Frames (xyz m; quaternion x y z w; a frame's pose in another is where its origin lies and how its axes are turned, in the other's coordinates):
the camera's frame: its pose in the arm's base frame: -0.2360 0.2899 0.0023 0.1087 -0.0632 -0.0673 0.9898
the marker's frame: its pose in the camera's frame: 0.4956 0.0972 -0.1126 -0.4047 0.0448 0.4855 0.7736
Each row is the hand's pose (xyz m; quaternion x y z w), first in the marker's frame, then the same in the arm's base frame.
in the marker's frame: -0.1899 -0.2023 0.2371 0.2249 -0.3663 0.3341 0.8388
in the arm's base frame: 0.2088 0.2445 0.3166 0.0407 -0.1281 0.7573 0.6391
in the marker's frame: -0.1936 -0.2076 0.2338 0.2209 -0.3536 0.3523 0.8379
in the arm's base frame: 0.2109 0.2378 0.3181 0.0319 -0.1128 0.7678 0.6299
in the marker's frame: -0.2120 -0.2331 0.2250 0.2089 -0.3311 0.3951 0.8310
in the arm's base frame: 0.2186 0.2088 0.3311 0.0137 -0.0837 0.7931 0.6032
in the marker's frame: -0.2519 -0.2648 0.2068 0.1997 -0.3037 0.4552 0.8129
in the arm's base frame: 0.2193 0.1567 0.3456 -0.0008 -0.0431 0.8267 0.5610
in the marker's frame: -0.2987 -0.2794 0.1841 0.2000 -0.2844 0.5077 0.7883
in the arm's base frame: 0.2055 0.1046 0.3480 -0.0016 -0.0078 0.8544 0.5195
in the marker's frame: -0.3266 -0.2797 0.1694 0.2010 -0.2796 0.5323 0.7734
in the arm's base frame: 0.1920 0.0764 0.3434 0.0017 0.0056 0.8675 0.4974
